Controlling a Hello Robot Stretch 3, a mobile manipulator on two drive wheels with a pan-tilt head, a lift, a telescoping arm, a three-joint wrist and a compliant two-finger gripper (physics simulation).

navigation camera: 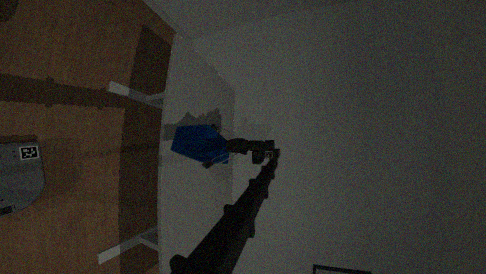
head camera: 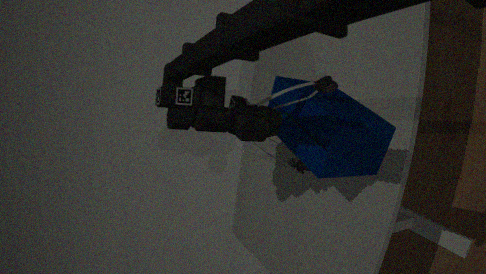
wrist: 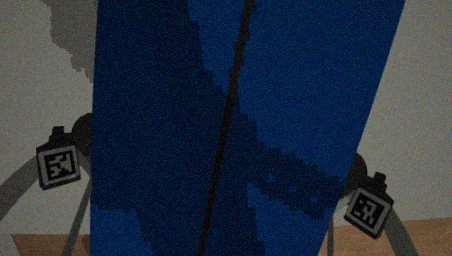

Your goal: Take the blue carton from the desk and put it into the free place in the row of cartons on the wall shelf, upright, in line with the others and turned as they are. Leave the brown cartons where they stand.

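Frame: origin at the robot's base, x left, y down, z back, level; centimetres.
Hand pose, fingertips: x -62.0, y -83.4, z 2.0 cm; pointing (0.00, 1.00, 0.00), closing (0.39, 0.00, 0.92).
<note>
After its pixels a point has its place.
The blue carton [head camera: 350,125] {y -86.7, x -49.9, z 2.3 cm} [navigation camera: 192,140] {y -83.8, x -51.7, z -1.4 cm} [wrist: 300,75] rests on the pale desk [head camera: 320,225] {y -72.0, x -73.9, z -24.3 cm} [navigation camera: 195,210] {y -72.1, x -62.7, z 39.9 cm} [wrist: 420,125]. A thin dark line runs along its face in the wrist view. My gripper [head camera: 312,124] {y -83.4, x -62.1, z 2.0 cm} [navigation camera: 210,145] {y -83.4, x -62.1, z 2.0 cm} [wrist: 219,152] {y -83.4, x -62.1, z 2.0 cm} is shut on the blue carton, one finger pad against each side, with the fingers wide apart around it. The inner parts of both pads are hidden by the carton's edges. The carton's underside is hidden. The wall shelf, its free place and the brown cartons do not show in these views.
My arm [head camera: 290,25] {y -116.4, x -26.1, z 8.6 cm} [navigation camera: 215,230] {y -114.4, x -17.7, z 8.3 cm} reaches over the desk beside the wall. Pale desk legs [head camera: 455,244] [navigation camera: 120,89] stick out past the desk's edge over the wooden floor [navigation camera: 65,50] {y -0.1, x -31.6, z -59.6 cm}. My base [navigation camera: 20,175] {y -16.0, x -9.2, z 9.8 cm} stands on the floor. A dark frame [navigation camera: 345,271] {y -168.8, x -108.5, z 111.1 cm} shows low in the navigation view.
</note>
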